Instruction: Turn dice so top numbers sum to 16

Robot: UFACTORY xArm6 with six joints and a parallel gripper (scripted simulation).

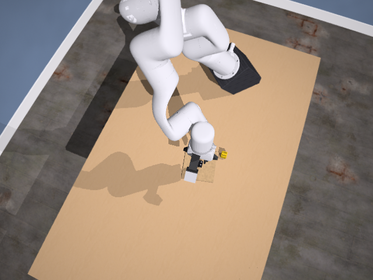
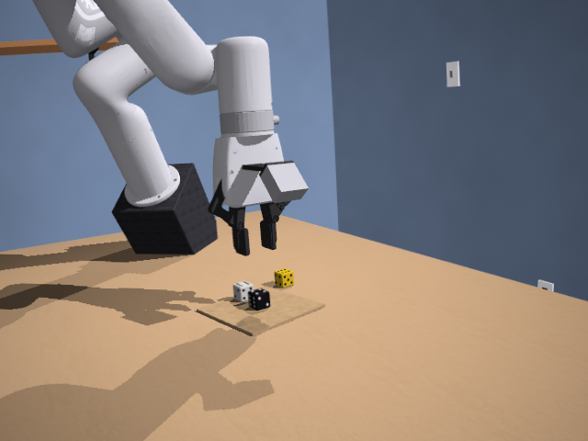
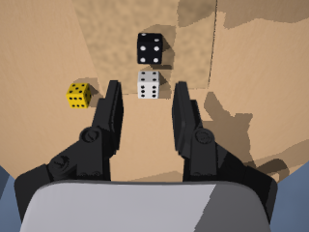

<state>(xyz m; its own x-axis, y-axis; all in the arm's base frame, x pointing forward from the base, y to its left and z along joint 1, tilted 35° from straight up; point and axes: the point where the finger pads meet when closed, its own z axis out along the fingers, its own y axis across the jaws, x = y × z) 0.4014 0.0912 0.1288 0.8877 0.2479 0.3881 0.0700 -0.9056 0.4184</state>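
My hand is 80 mm past the yellow die, 90 mm to the right of it and 100 mm above it. From my hand the other things lie so: tan mat (110 mm below); black die (100 mm below); white die (50 mm behind, 100 mm below).
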